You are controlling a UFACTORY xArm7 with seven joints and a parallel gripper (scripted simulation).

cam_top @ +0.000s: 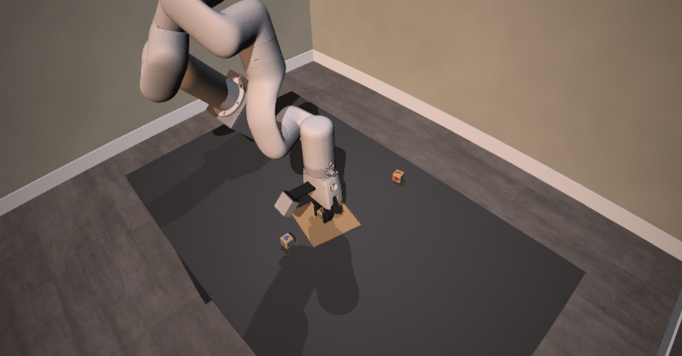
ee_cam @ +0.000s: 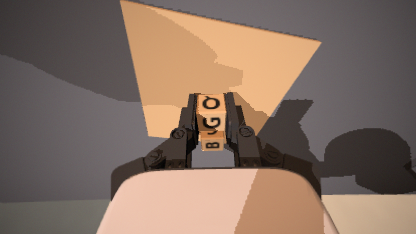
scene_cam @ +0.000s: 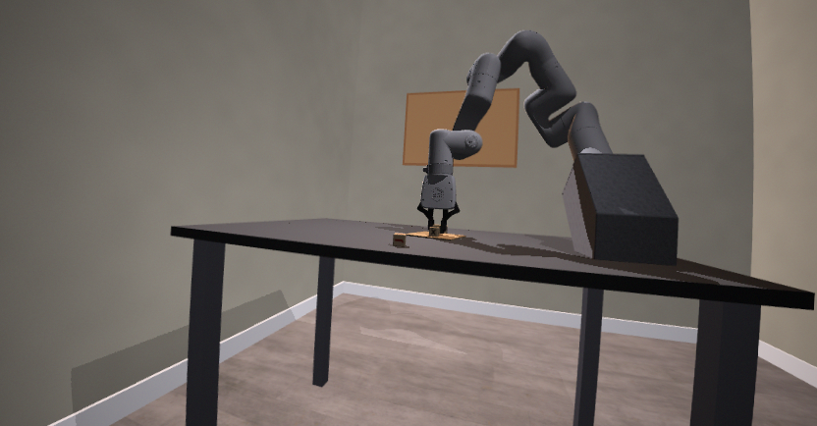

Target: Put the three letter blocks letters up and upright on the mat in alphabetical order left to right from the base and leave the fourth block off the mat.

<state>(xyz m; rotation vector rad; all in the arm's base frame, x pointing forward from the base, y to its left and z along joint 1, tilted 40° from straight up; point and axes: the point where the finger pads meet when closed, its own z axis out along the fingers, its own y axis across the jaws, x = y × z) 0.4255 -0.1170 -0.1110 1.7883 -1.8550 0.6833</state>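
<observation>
Now: hand 3 cm above the tan mat.
</observation>
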